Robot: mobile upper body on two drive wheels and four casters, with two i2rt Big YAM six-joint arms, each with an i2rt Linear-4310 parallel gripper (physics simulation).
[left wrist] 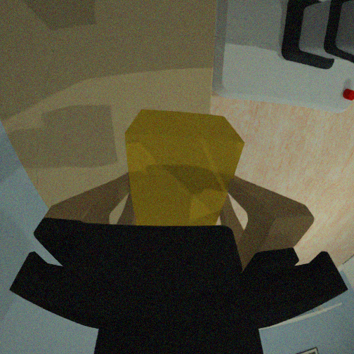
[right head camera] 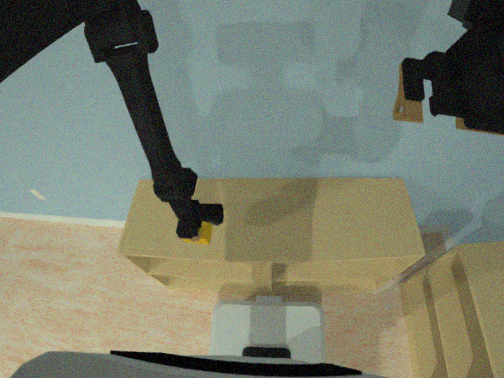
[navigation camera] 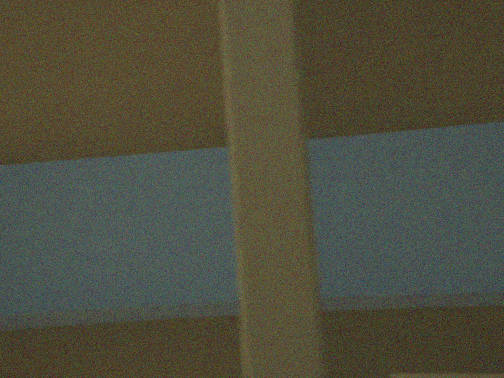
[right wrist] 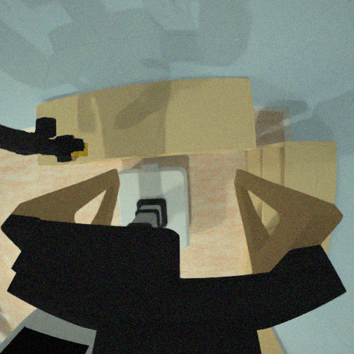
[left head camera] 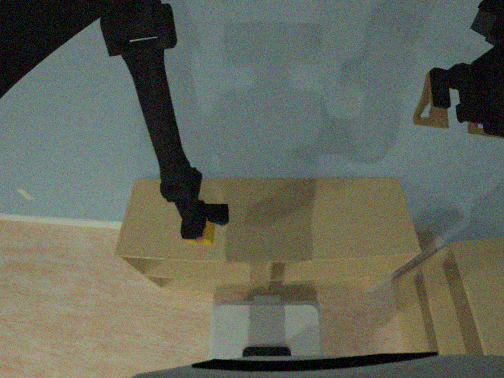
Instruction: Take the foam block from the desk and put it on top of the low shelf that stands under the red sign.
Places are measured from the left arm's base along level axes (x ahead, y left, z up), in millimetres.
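Pixels of known places: left gripper, fingertip midpoint: (right head camera: 197, 233) (left head camera: 199, 233); right gripper, fingertip midpoint: (right head camera: 426, 119) (left head camera: 442, 124).
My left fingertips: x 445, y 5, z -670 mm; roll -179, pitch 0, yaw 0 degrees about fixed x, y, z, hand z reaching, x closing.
Ahead of a thing's pixels: the offset from my left fingertips to its top centre. "spot": to the spot under its first point. Level surfaces: height alone.
The yellow foam block {0 mm ahead, 0 mm left, 31 mm up} (left head camera: 207, 235) (right head camera: 205, 234) (left wrist: 180, 150) (right wrist: 83, 149) is held between the fingers of my left gripper (left wrist: 177, 174), which is shut on it. In both head views the block shows over the left part of the low shelf's top {130 mm down} (left head camera: 360, 215) (right head camera: 365, 215) (right wrist: 210, 115), near its front edge. I cannot tell whether the block touches the top. My right gripper (right wrist: 176, 175) (left head camera: 457, 127) is open and empty, off to the right and beyond the shelf in the head views. The red sign does not show.
A second wooden shelf unit {spot: 139 mm back, 1121 mm right, 130 mm down} (left head camera: 482, 270) (right head camera: 487, 275) (right wrist: 312, 170) stands at the right. My pale base (left head camera: 230, 325) (right head camera: 230, 325) (right wrist: 177, 200) is close to the shelf's front. A wooden upright {spot: 44 mm back, 232 mm right, 507 mm down} (navigation camera: 272, 200) crosses the navigation view.
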